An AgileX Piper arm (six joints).
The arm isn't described. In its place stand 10 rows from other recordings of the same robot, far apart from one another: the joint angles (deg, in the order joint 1, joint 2, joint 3, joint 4, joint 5, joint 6), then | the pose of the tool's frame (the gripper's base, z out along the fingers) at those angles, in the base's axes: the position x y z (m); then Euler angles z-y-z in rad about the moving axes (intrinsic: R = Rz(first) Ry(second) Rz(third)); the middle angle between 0 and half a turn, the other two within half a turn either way.
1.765, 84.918, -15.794, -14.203, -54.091, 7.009 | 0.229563 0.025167 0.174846 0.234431 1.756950 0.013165
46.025, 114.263, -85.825, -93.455, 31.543, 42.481 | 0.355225 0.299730 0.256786 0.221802 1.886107 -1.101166
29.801, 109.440, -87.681, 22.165, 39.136, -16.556 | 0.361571 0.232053 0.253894 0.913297 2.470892 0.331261
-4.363, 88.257, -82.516, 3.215, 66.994, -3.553 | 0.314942 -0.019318 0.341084 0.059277 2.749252 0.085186
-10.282, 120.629, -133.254, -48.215, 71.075, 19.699 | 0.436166 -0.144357 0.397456 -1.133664 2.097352 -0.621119
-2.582, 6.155, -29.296, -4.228, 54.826, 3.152 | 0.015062 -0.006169 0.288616 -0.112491 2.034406 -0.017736
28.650, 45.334, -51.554, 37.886, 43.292, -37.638 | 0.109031 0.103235 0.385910 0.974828 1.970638 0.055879
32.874, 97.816, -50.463, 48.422, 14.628, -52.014 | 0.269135 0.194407 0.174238 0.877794 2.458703 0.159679
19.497, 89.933, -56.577, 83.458, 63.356, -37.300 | 0.256670 0.176599 0.278146 1.539288 1.878242 1.329428
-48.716, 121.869, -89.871, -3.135, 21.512, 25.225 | 0.312426 -0.358593 0.180062 -0.880507 2.416781 0.366697
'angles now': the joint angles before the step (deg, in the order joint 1, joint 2, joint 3, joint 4, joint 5, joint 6). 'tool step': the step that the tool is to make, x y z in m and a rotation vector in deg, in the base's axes. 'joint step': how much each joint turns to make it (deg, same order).
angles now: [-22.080, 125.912, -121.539, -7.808, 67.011, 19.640]
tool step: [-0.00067, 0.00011, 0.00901, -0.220, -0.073, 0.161]
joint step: [0.000, 0.040, -2.106, 0.000, 1.876, -0.458]
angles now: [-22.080, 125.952, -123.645, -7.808, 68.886, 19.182]
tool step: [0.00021, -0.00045, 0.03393, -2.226, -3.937, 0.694]
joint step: [0.000, 0.000, -7.126, -0.104, 2.513, -1.177]
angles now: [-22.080, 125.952, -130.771, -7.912, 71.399, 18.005]
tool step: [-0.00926, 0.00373, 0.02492, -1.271, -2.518, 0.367]
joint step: [0.000, -2.684, -0.557, -0.001, 0.370, -0.486]
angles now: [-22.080, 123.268, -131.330, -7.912, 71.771, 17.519]
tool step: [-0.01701, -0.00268, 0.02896, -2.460, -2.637, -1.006]
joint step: [-0.888, -3.541, 0.003, -1.175, 0.127, -0.242]
